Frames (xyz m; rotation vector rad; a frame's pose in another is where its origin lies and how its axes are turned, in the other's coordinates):
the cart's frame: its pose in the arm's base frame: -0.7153 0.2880 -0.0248 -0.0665 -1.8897 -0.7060
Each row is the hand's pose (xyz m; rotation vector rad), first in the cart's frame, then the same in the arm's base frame.
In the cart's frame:
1: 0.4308 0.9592 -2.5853 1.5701 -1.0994 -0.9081
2: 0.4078 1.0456 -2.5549 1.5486 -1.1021 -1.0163
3: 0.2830 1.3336 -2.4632 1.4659 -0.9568 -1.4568
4: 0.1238 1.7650 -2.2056 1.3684 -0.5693 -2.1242
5: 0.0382 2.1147 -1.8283 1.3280 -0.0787 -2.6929
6: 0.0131 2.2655 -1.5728 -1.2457 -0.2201 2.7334
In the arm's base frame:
1: 1.5832 -0.3291 1.4332 -1.3836 2.3304 -0.5082
2: 1.5990 -0.2366 1.4435 -1.4447 2.2629 -0.4247
3: 1.6805 0.0801 1.4391 -1.7753 1.9874 -0.1111
4: 1.6911 0.6069 1.4254 -2.2578 1.3694 0.2518
5: 1.5415 1.1062 1.4083 -2.5610 0.6144 0.4016
6: 1.3951 1.3646 1.3872 -2.6389 0.1573 0.3792

